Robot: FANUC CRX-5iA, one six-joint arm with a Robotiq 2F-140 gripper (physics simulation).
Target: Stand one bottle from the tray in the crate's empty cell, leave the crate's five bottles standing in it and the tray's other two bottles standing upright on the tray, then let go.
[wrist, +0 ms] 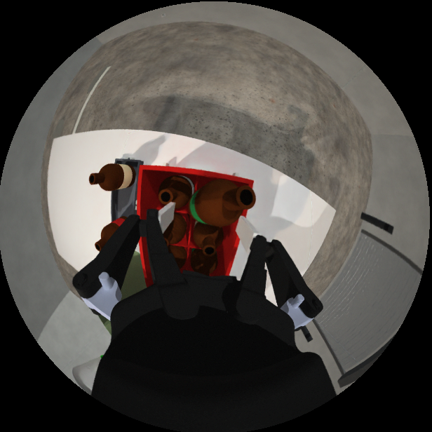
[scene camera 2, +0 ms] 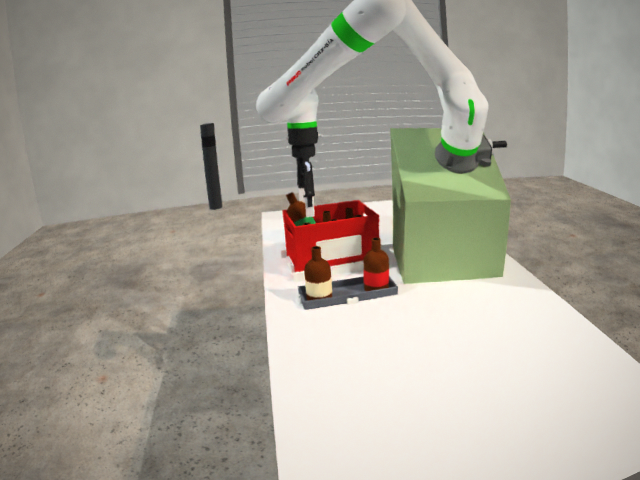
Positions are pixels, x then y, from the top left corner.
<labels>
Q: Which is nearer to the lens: the cream-labelled bottle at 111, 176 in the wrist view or the green-label bottle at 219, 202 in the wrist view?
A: The green-label bottle.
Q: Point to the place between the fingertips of the gripper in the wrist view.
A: At 206, 216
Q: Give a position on a cream-labelled bottle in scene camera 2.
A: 317, 271
</labels>
